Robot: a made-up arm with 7 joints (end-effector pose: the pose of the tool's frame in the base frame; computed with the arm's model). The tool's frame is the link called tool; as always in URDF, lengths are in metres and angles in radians.
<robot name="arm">
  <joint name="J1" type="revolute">
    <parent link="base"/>
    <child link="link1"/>
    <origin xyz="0 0 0.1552"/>
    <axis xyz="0 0 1"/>
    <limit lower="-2.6" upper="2.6" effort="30" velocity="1.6"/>
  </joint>
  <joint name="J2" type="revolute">
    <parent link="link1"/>
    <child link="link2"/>
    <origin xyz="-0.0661 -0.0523 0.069"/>
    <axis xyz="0 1 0"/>
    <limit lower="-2.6" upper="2.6" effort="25" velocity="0.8"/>
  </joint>
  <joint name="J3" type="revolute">
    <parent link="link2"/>
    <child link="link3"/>
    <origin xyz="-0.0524 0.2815 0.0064"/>
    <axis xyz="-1 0 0"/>
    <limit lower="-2.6" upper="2.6" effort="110" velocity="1.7"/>
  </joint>
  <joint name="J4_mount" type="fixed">
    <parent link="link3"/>
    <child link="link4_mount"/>
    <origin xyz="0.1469 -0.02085 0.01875"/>
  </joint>
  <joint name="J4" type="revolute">
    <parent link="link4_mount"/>
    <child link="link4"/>
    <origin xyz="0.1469 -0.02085 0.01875"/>
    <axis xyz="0 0 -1"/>
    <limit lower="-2.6" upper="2.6" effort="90" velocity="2.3"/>
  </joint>
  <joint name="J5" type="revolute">
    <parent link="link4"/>
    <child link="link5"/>
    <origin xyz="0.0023 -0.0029 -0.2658"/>
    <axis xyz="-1 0 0"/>
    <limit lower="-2.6" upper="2.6" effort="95" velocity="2.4"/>
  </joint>
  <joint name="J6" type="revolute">
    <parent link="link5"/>
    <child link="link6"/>
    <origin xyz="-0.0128 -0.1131 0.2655"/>
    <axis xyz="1 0 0"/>
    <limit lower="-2.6" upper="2.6" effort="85" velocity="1.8"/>
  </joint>
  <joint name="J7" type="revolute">
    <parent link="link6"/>
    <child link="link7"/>
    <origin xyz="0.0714 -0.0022 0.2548"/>
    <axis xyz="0 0 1"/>
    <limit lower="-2.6" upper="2.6" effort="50" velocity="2.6"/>
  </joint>
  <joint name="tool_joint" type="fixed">
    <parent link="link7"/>
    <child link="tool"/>
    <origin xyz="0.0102 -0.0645 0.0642"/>
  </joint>
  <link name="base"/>
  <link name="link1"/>
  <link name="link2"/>
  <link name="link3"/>
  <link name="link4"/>
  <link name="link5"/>
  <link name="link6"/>
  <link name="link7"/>
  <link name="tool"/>
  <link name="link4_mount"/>
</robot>
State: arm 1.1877 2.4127 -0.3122 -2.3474 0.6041 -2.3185 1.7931
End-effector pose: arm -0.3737 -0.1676 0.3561 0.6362 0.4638 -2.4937
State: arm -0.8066 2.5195 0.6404 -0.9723 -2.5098 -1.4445 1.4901
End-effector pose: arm -0.5250 0.4209 0.0355 -3.0425 -0.1919 0.3135
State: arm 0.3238 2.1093 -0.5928 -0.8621 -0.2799 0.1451 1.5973
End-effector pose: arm -0.1814 -0.1187 -0.3381 2.2042 0.4977 0.6179
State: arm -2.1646 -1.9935 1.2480 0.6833 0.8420 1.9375 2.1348
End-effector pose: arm 0.5376 0.1487 0.3209 -2.2860 1.2652 -0.3669
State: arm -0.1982 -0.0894 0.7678 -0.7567 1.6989 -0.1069 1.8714
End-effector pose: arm -0.0128 0.3976 -0.2740 1.9303 -2.0814 -1.1494
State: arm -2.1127 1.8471 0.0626 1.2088 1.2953 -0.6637 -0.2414
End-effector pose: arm 0.4695 0.1574 -0.4863 0.2629 2.4643 0.6230
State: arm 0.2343 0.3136 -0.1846 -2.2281 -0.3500 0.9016 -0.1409
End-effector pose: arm 0.4062 0.6603 0.1138 0.8461 1.5735 2.0135
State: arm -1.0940 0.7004 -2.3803 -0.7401 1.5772 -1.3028 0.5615
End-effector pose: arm 0.3931 -0.1480 0.5928 -0.2425 0.7161 -0.9555
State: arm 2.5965 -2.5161 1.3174 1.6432 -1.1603 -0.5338 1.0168
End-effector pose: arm -0.1726 -0.1448 -0.0396 1.9797 -0.8293 -0.7174
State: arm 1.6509 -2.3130 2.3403 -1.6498 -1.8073 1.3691 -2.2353
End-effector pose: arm 0.3375 -0.7585 0.2359 0.3882 2.0809 -0.4047
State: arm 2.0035 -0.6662 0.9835 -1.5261 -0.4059 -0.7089 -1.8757
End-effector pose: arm -0.4254 -0.1017 0.5978 0.4598 -1.3761 1.1933
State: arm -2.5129 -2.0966 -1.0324 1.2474 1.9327 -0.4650 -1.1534
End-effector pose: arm 0.6663 -0.3273 0.9230 0.9671 -0.0144 1.5838
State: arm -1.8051 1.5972 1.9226 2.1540 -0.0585 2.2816 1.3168
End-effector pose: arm 0.0338 0.0266 0.3473 -0.3819 -0.8413 0.0857
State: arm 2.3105 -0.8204 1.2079 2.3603 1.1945 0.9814 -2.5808
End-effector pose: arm -0.2699 -0.2807 0.8030 -0.8014 -1.4237 2.6227
